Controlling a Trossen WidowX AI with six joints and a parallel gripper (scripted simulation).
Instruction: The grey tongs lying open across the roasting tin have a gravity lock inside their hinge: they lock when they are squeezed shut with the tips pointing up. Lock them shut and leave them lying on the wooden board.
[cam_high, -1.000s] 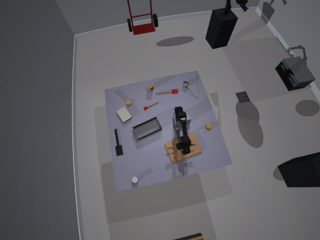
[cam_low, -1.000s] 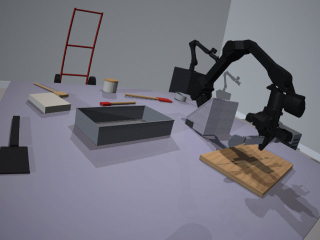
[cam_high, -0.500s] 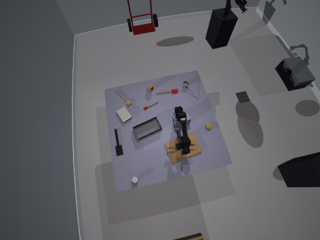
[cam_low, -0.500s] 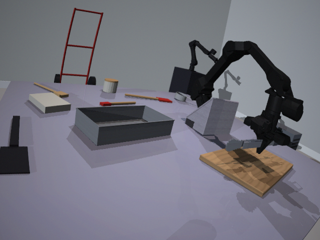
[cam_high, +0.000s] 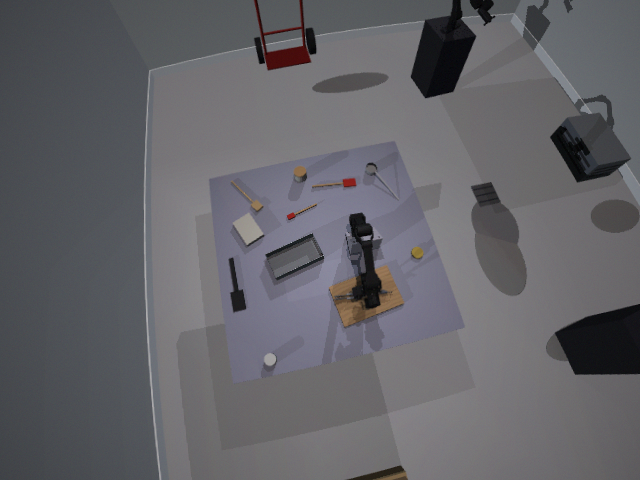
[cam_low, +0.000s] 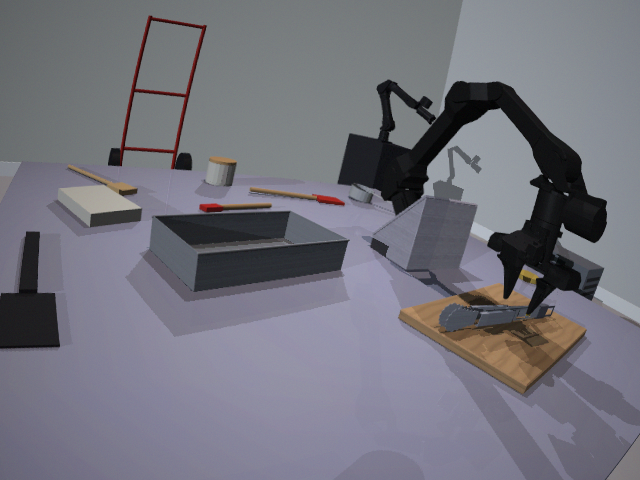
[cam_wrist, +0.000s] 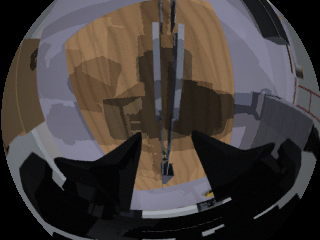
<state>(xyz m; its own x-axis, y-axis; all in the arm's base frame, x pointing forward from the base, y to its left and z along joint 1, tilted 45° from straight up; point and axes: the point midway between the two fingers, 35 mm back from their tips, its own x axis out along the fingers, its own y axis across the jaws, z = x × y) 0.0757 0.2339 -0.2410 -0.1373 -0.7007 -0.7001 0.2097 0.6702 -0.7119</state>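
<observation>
Right now the wooden board is 40 mm below my gripper tip. Round my gripper tip: red spatula 100 mm behind, 730 mm to the right, 40 mm below; black spatula 690 mm ahead, 280 mm to the right, 40 mm below; grey roasting tin 310 mm ahead, 340 mm to the right, 20 mm below.
</observation>
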